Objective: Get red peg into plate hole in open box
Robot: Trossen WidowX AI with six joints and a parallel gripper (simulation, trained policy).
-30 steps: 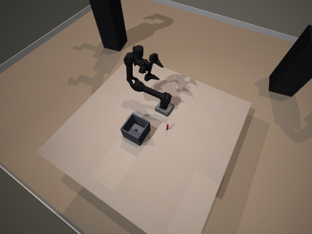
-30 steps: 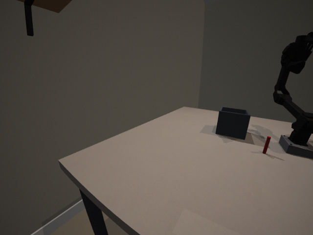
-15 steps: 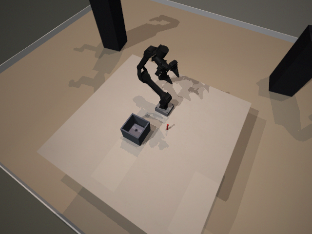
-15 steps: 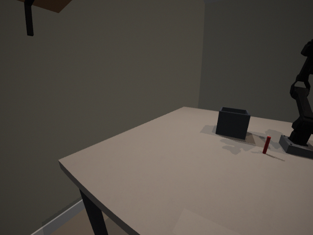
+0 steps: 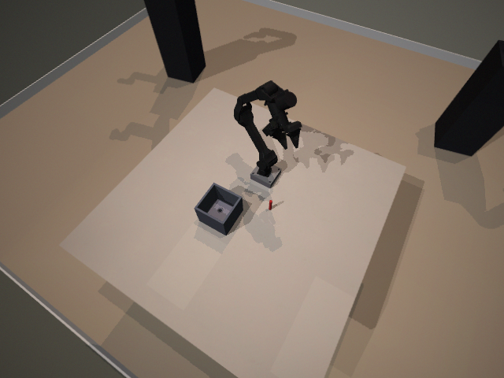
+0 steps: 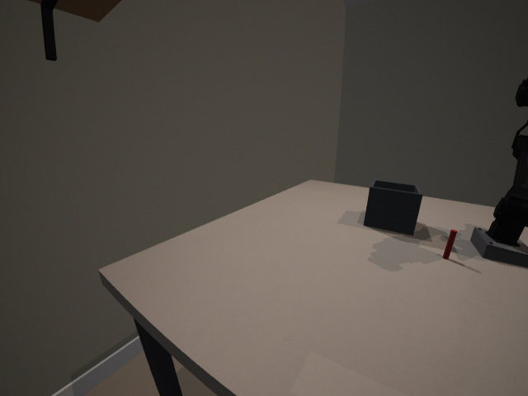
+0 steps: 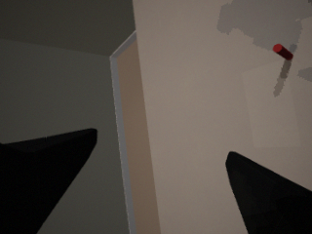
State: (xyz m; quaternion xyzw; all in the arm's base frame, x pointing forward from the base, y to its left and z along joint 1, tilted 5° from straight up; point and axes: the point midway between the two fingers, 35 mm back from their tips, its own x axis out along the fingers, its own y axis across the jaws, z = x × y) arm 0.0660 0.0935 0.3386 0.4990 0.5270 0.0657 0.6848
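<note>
Now: the red peg 120 mm ahead of my gripper tip, 40 mm to the right of it and 310 mm below it. The rest, counted from my gripper tip: grey plate: 240 mm ahead, 250 mm to the right, 310 mm below.
</note>
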